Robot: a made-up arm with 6 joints. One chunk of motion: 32 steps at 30 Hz.
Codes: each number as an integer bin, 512 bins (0 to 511) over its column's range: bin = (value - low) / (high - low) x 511, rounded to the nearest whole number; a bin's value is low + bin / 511 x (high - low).
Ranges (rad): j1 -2.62..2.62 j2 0..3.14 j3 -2.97..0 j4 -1.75..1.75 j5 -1.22..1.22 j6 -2.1..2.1
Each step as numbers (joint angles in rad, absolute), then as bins.
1 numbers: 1.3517 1.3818 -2.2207 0.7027 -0.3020 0.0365
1 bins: 387 225 129 358 192 260
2 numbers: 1.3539 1.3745 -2.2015 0.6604 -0.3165 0.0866
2 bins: 388 224 132 352 189 266
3 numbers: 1.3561 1.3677 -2.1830 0.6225 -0.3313 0.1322
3 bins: 388 223 135 346 186 272
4 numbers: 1.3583 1.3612 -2.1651 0.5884 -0.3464 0.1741
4 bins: 388 222 138 341 183 277
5 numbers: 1.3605 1.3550 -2.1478 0.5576 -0.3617 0.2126
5 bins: 388 221 141 337 180 281
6 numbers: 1.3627 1.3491 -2.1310 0.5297 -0.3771 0.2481
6 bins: 388 220 144 333 177 286
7 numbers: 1.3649 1.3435 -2.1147 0.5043 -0.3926 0.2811
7 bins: 389 219 147 329 173 290
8 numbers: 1.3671 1.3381 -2.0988 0.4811 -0.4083 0.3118
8 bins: 389 218 150 326 170 293
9 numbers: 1.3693 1.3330 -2.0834 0.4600 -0.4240 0.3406
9 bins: 389 217 153 323 167 297
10 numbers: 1.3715 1.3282 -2.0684 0.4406 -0.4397 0.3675
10 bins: 389 216 155 320 163 300
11 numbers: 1.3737 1.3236 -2.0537 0.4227 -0.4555 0.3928
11 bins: 389 215 158 317 160 303
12 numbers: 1.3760 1.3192 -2.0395 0.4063 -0.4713 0.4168
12 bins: 390 215 160 315 157 306
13 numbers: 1.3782 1.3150 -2.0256 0.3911 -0.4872 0.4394
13 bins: 390 214 162 313 153 309
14 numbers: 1.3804 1.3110 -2.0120 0.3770 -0.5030 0.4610
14 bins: 390 213 165 311 150 312
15 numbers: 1.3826 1.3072 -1.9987 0.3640 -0.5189 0.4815
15 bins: 390 213 167 309 147 314
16 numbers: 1.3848 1.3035 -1.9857 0.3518 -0.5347 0.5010
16 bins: 391 212 169 307 144 316
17 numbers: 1.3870 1.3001 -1.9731 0.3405 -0.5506 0.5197
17 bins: 391 212 172 305 140 319
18 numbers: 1.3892 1.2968 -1.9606 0.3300 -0.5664 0.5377
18 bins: 391 211 174 304 137 321
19 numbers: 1.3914 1.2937 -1.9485 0.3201 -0.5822 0.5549
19 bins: 391 211 176 302 134 323
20 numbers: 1.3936 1.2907 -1.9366 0.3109 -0.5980 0.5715
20 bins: 391 210 178 301 130 325
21 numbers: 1.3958 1.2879 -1.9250 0.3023 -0.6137 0.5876
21 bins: 392 210 180 300 127 327
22 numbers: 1.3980 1.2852 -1.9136 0.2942 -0.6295 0.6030
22 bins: 392 209 182 298 124 329
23 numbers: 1.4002 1.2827 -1.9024 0.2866 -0.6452 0.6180
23 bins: 392 209 184 297 120 331
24 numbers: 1.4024 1.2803 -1.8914 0.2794 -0.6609 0.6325
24 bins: 392 208 186 296 117 332
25 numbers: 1.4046 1.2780 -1.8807 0.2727 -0.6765 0.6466
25 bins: 392 208 187 295 114 334
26 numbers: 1.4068 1.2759 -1.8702 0.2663 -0.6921 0.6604
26 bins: 393 208 189 294 111 336
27 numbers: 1.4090 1.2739 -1.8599 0.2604 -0.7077 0.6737
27 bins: 393 207 191 294 107 337
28 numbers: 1.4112 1.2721 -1.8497 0.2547 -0.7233 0.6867
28 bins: 393 207 193 293 104 339
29 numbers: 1.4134 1.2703 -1.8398 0.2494 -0.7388 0.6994
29 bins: 393 207 194 292 101 341
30 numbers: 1.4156 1.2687 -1.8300 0.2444 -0.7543 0.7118
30 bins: 394 206 196 291 98 342
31 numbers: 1.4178 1.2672 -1.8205 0.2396 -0.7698 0.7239
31 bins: 394 206 198 290 94 344
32 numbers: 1.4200 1.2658 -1.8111 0.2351 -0.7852 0.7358
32 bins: 394 206 199 290 91 345
